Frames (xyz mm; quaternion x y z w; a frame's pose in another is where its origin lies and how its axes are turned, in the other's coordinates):
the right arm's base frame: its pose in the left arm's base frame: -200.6 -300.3 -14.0 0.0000 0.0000 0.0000 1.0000
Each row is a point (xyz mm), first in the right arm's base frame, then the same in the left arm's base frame.
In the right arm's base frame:
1: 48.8 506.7 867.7
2: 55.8 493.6 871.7
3: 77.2 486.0 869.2
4: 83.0 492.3 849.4
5: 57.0 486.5 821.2
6: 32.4 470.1 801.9
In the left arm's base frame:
1: -151.8 206.4 853.7
2: -144.8 193.3 857.7
3: -123.4 185.7 855.2
4: -117.6 192.0 835.4
5: -143.6 186.2 807.2
6: -168.2 169.8 787.9

